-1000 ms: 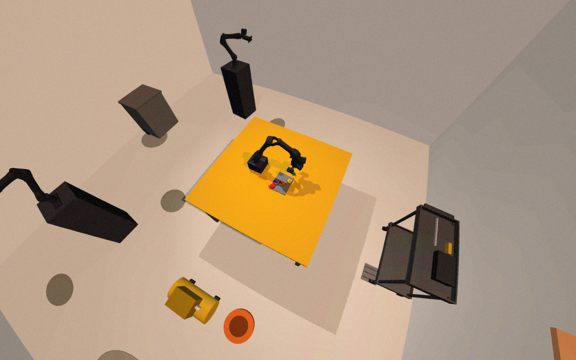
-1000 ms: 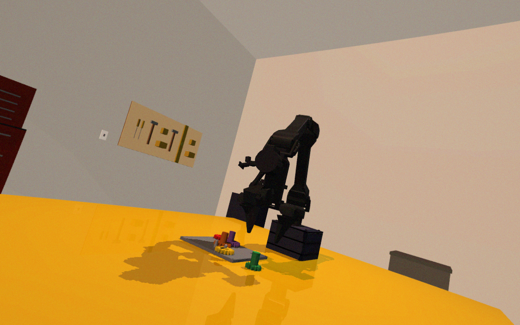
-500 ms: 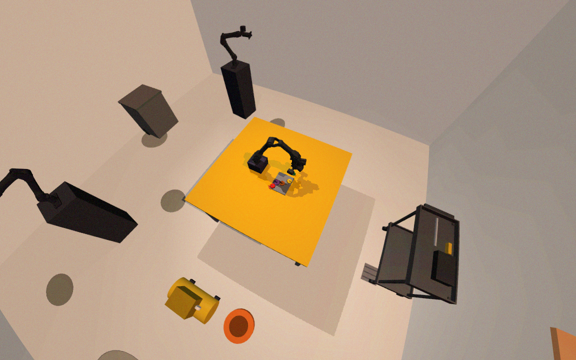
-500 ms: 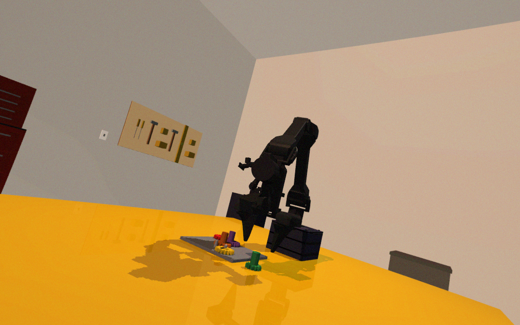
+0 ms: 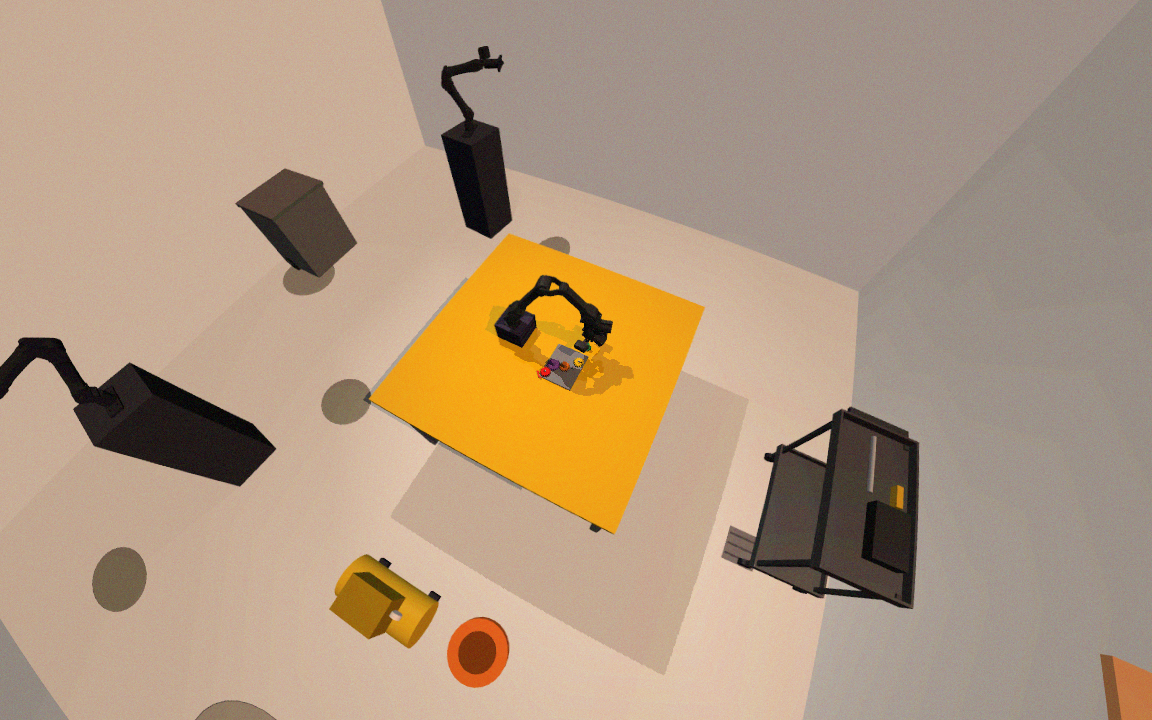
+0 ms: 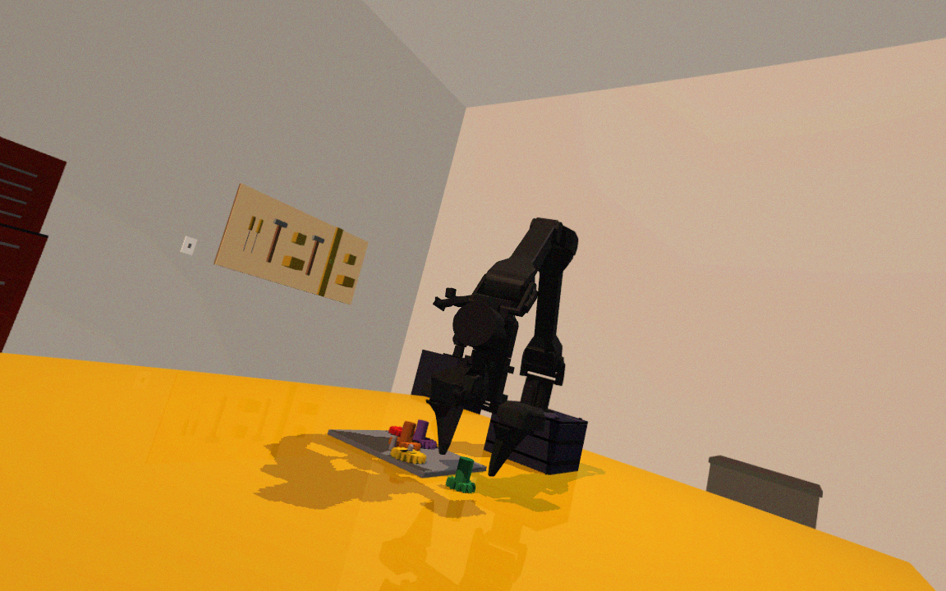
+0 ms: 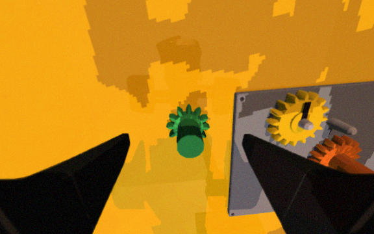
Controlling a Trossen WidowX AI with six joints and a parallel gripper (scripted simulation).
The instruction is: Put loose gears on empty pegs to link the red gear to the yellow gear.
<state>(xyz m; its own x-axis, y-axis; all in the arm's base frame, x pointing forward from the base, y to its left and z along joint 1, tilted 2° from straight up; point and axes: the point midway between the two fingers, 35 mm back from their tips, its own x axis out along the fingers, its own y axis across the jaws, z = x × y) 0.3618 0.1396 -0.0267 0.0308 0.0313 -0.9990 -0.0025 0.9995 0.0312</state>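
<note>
Now: gripper tip 16 cm to the left of the orange gear, 4 cm past it and 1 cm above it. From my gripper tip the other things lie so: green gear (2 cm below); red gear (24 cm to the right, 10 cm behind, 2 cm below); purple gear (18 cm to the right, 9 cm behind, 1 cm below).
</note>
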